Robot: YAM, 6 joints.
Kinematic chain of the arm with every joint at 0, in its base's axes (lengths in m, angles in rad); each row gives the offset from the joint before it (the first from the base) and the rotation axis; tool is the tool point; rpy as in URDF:
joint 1: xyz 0 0 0.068 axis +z
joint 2: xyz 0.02 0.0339 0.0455 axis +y
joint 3: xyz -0.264 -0.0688 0 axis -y
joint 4: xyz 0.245 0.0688 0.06 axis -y
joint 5: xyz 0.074 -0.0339 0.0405 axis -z
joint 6: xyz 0.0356 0 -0.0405 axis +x
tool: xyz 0 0 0 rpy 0 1.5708 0
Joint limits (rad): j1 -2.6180..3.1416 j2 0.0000..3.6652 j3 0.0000..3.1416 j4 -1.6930..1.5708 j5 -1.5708..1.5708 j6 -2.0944..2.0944
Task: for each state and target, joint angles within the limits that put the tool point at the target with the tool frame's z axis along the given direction. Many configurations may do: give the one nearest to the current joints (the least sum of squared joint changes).
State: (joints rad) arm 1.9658 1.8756 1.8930 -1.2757 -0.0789 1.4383
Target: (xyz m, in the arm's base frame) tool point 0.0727 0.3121 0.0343 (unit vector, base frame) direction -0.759 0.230 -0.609
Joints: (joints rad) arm 1.2537 2.1736 1.0113 -0.4381 -0.9156 1.4383
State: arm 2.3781 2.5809 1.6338 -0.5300 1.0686 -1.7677
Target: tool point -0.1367 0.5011 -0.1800 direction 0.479 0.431 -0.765
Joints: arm 1.8773 3.3362 2.4820 -0.3815 0.6269 -1.7677
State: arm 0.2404 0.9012 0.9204 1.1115 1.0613 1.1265
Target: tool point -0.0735 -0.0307 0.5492 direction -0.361 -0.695 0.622
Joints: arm 0.0980 0.6710 1.2743 1.5694 0.7159 1.1265
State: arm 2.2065 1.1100 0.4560 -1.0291 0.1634 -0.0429
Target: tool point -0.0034 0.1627 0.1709 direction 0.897 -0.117 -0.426
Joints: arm 1.7795 1.4836 0.7022 -1.4034 1.0225 -0.0429
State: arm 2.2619 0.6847 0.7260 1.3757 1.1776 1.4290
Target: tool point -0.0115 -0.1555 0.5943 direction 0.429 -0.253 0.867
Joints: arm 1.3900 0.5394 1.5806 0.7251 0.4865 1.4290
